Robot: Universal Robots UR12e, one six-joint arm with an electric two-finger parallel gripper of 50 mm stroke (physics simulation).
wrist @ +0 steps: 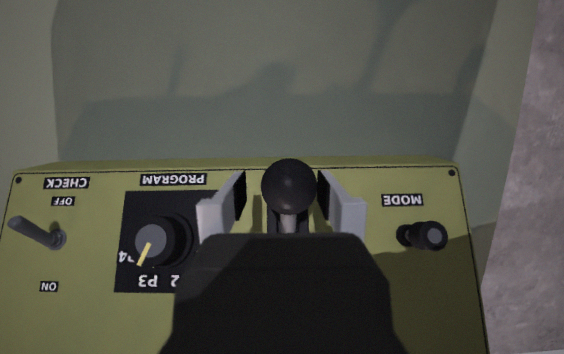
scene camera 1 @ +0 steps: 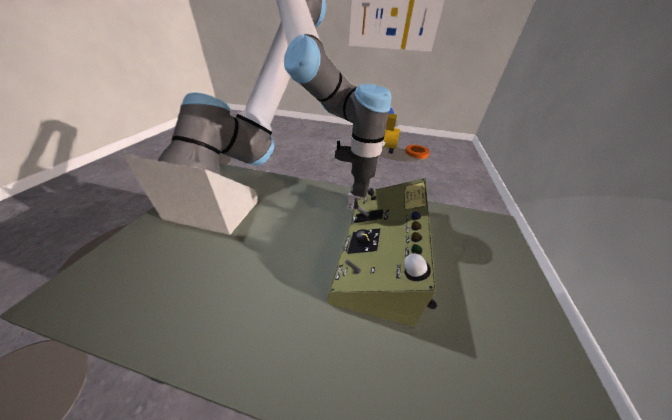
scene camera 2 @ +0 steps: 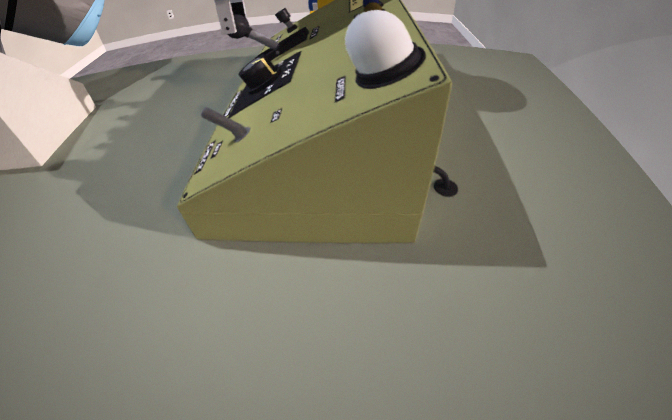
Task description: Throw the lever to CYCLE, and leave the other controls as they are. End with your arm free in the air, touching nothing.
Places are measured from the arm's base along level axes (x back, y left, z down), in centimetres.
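Pixels of known places: gripper, fingertip midpoint: [wrist: 281, 185] [scene camera 1: 351, 203] [scene camera 2: 235, 27]; arm's base at its link origin: [scene camera 1: 190, 171].
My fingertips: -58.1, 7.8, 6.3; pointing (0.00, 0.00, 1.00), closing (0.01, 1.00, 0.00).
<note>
Ahead of a thing's pixels: the offset from my fingertips to its top centre, as dx, dy, dz. "*": to the spot under its first point.
The lever @(-2.9, +0.6, -2.0) [scene camera 1: 361, 209] [scene camera 2: 262, 40] [wrist: 289, 186] has a black ball and a grey rod. It rises from a black slot @(* -8.7, -1.0, +2.7) [scene camera 1: 374, 216] in the sloped green console [scene camera 1: 380, 305] [scene camera 2: 320, 185] [wrist: 75, 320] and leans toward the panel's low edge, on the arm base's side. My gripper [scene camera 1: 353, 202] [wrist: 281, 185] is open. Its fingers stand on both sides of the ball, with a gap on each side in the wrist view. In scene camera 2 a finger overlaps the ball's edge. The gripper body hides the slot's upper part in the wrist view. I cannot read a CYCLE label.
The PROGRAM knob @(-6.3, -11.4, +1.2) [scene camera 1: 362, 237] [scene camera 2: 257, 74] [wrist: 152, 241] and the CHECK toggle @(-5.4, -23.4, +1.4) [scene camera 1: 353, 267] [scene camera 2: 225, 123] [wrist: 36, 232] are on one side of the lever, the MODE control @(-6.1, +12.6, +0.6) [scene camera 1: 371, 192] [scene camera 2: 284, 17] [wrist: 425, 236] on the other. A white dome @(* -20.4, -26.2, -6.2) [scene camera 1: 415, 266] [scene camera 2: 380, 42] and coloured buttons line the high side.
</note>
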